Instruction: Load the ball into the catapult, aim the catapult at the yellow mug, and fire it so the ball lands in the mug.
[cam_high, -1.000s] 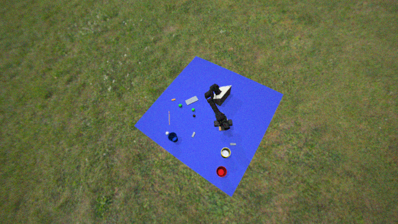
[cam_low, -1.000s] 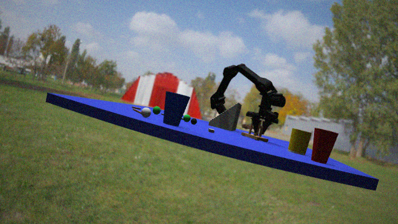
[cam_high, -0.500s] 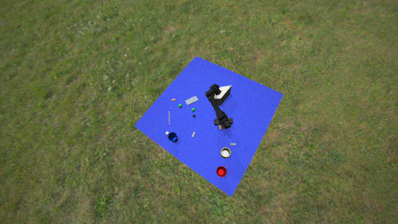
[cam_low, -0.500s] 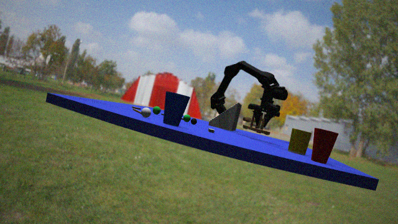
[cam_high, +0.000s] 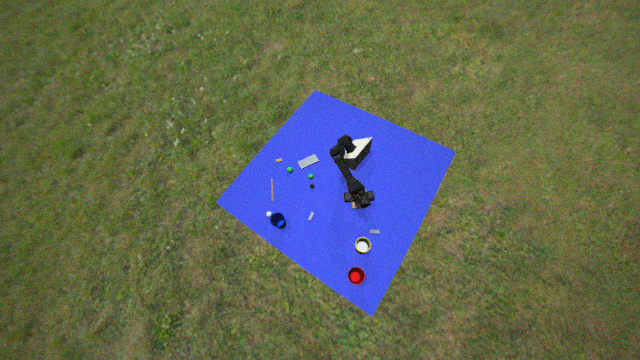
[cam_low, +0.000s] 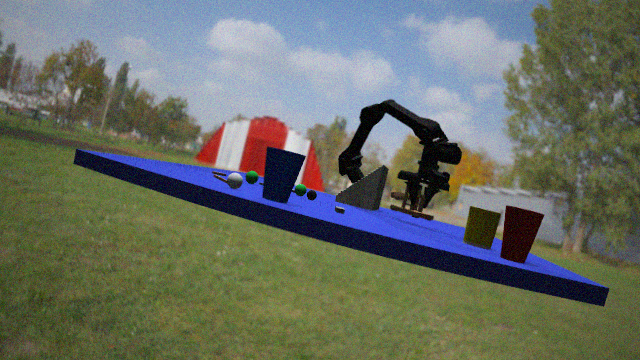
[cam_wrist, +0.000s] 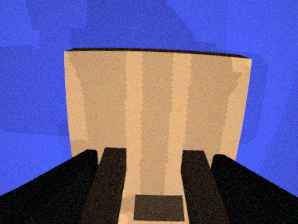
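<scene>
The dark round ball is 340 mm to the right of my gripper tip, 60 mm ahead of it and 40 mm below it. The rest, counted from my gripper tip: red mug (410 mm ahead, 220 mm to the left, 30 mm below); grey plate (490 mm to the right, 100 mm behind, 60 mm below); yellow mug (240 mm ahead, 170 mm to the left, 30 mm below).
</scene>
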